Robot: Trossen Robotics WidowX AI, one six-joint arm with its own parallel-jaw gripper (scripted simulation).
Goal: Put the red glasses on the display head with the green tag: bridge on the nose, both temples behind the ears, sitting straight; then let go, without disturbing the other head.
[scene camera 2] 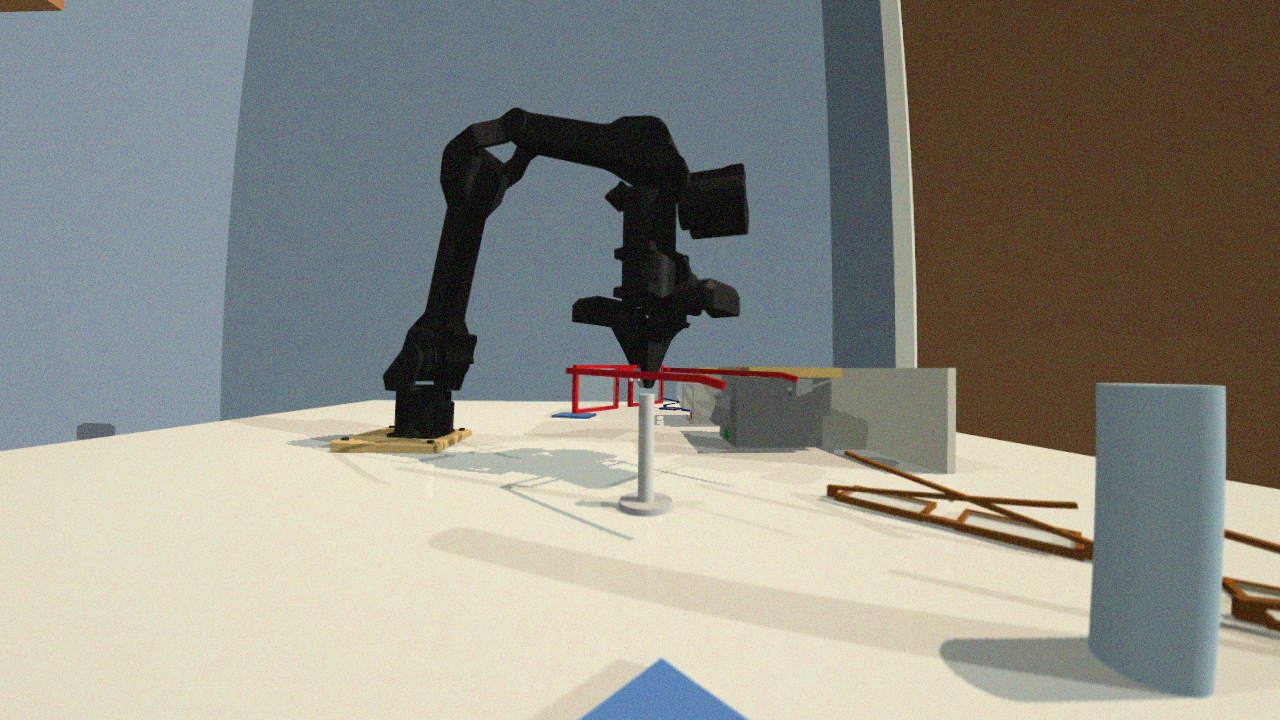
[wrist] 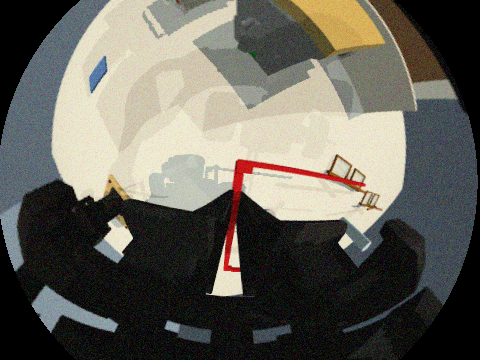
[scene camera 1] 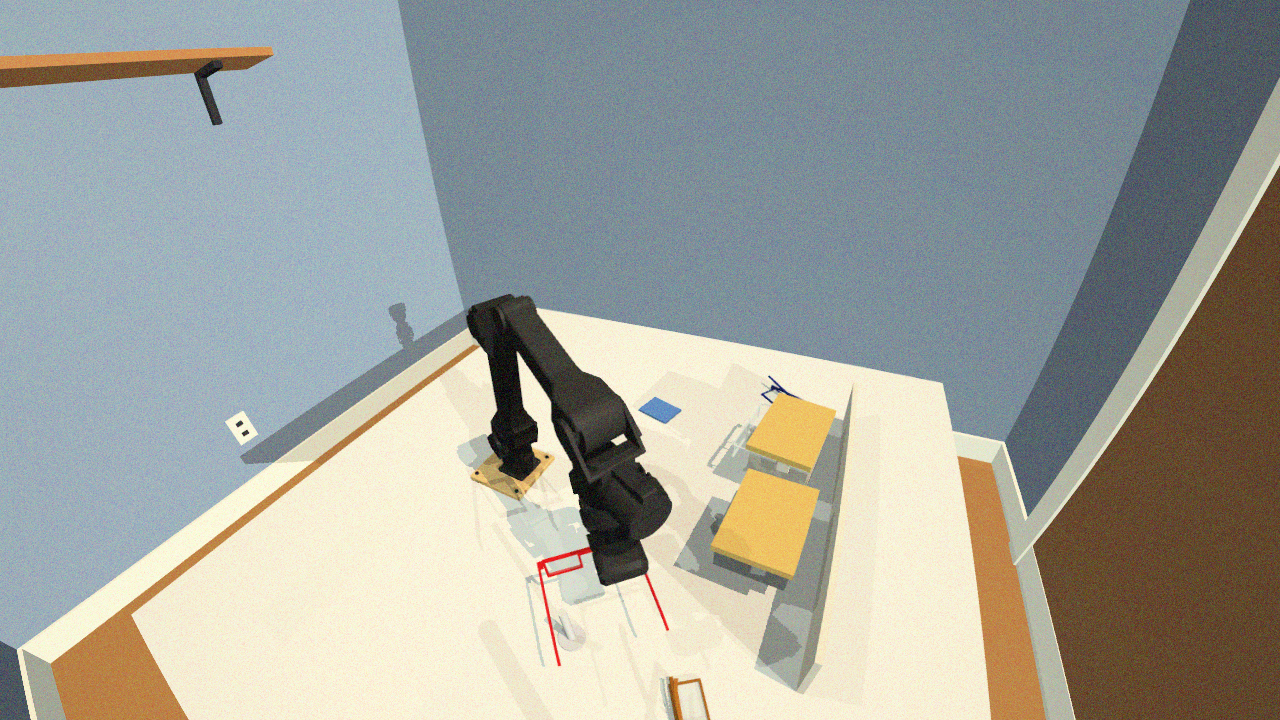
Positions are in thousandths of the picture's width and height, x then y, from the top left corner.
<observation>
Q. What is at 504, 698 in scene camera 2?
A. A white stand post.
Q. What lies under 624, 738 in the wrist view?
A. My gripper.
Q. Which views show my gripper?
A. Scene camera 2, the wrist view and scene camera 1: all of them.
</observation>
